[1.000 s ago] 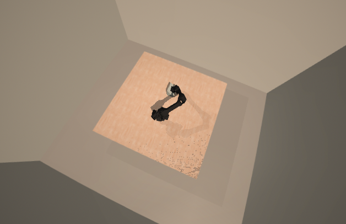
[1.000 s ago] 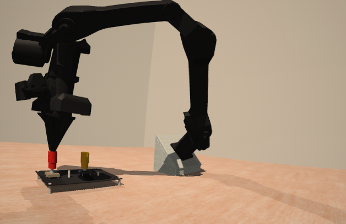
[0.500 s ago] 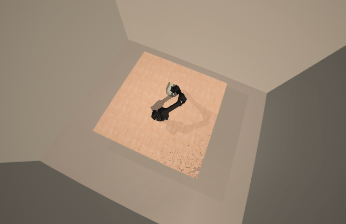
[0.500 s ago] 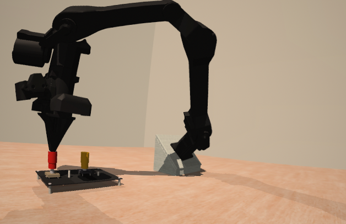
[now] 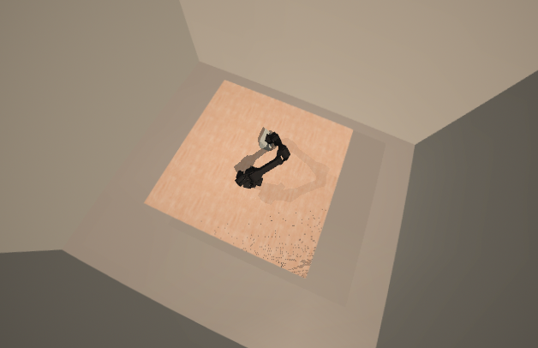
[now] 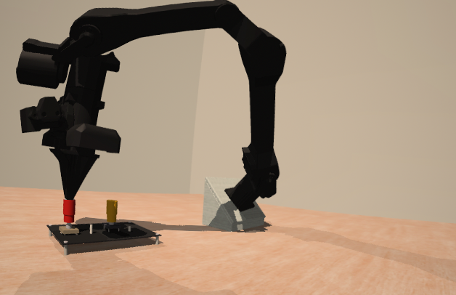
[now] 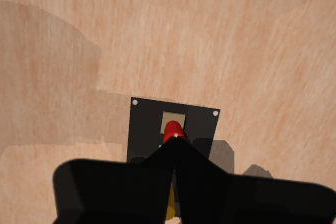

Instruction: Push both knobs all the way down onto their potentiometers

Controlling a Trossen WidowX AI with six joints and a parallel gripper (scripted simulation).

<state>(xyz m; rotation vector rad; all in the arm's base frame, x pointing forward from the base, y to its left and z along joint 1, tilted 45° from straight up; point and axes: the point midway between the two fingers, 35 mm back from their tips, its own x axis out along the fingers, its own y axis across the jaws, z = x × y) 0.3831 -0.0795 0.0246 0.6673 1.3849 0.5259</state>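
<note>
Right now the red knob is 1 cm below my gripper tip. The rest, counted from my gripper tip: yellow knob: 7 cm behind, 2 cm below.
</note>
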